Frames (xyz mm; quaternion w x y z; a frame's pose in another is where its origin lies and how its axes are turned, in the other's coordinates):
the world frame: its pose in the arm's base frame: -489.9 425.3 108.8 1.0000 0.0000 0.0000 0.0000
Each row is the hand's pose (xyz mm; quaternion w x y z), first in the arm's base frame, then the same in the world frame.
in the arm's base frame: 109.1 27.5 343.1 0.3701 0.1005 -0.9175 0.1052
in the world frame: 599.0 -397.8 234.3 0.3701 0.1005 -0.9175 0.1052
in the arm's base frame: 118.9 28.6 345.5 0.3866 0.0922 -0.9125 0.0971
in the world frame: 608.8 -396.7 236.7 0.3866 0.0922 -0.9125 0.0971
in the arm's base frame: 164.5 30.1 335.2 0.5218 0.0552 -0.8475 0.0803
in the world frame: 654.4 -395.2 226.4 0.5218 0.0552 -0.8475 0.0803
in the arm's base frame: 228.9 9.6 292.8 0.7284 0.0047 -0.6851 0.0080
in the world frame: 718.8 -415.7 184.0 0.7284 0.0047 -0.6851 0.0080
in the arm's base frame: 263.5 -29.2 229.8 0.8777 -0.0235 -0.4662 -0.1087
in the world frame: 753.4 -454.5 121.0 0.8777 -0.0235 -0.4662 -0.1087
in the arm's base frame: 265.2 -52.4 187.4 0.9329 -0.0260 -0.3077 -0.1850
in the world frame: 755.1 -477.7 78.6 0.9330 -0.0260 -0.3077 -0.1850
